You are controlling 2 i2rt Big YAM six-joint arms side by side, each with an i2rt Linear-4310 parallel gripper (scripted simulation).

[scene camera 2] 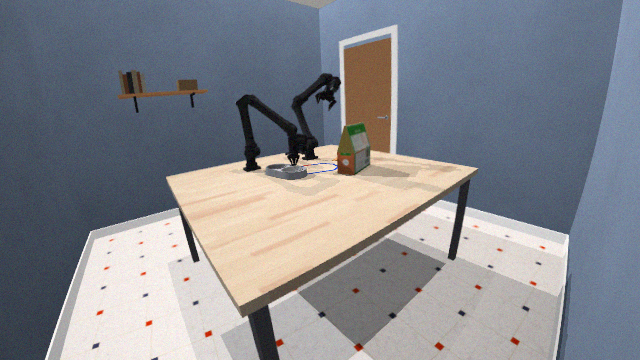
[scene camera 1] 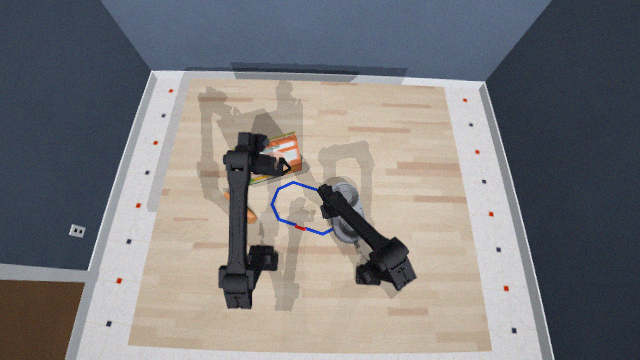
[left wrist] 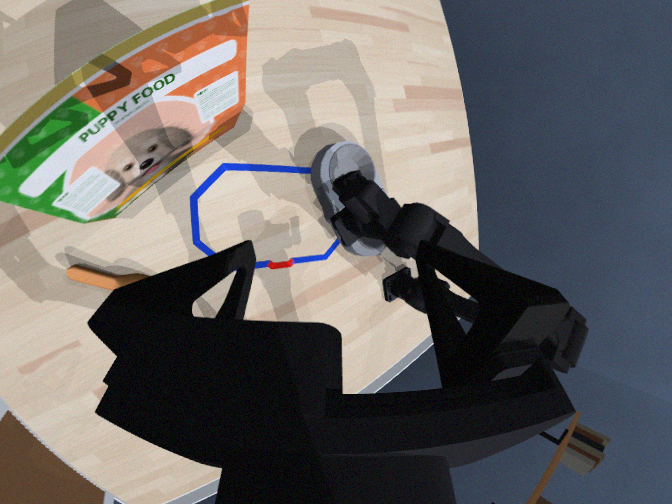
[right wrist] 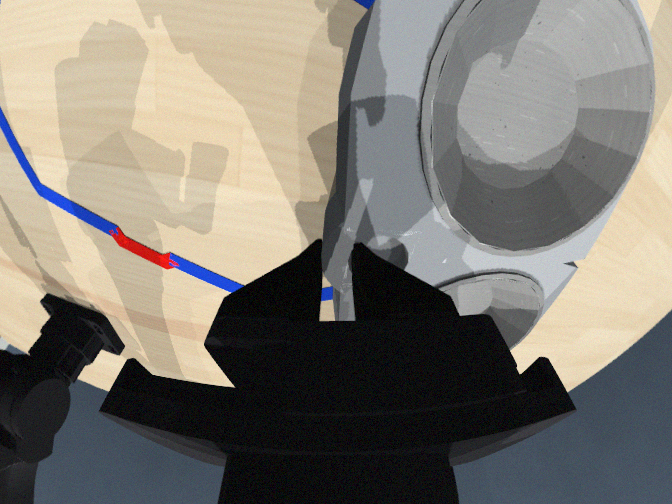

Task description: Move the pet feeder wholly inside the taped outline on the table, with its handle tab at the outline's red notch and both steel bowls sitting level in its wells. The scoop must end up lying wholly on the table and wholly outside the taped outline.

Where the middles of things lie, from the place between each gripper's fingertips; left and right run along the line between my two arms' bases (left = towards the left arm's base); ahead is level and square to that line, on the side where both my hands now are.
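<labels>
My right gripper: 80 mm to the left of grey pet feeder point(right wrist: 381, 190), 30 mm short of it, 30 mm above it. From my right hand: blue taped outline point(left wrist: 216, 174), 130 mm to the left, 30 mm ahead, 40 mm below; puppy food bag point(scene camera 2: 353, 155), 350 mm to the left, 230 mm ahead, 110 mm above; orange-brown scoop point(left wrist: 79, 273), 460 mm to the left, 30 mm behind, 20 mm below.
From my left hand: puppy food bag, 12 cm to the left, 18 cm ahead, 29 cm below; grey pet feeder, 30 cm to the right, 3 cm behind, 42 cm below; blue taped outline, 10 cm to the right, 3 cm behind, 43 cm below; orange-brown scoop, 23 cm to the left, 9 cm behind, 41 cm below.
</labels>
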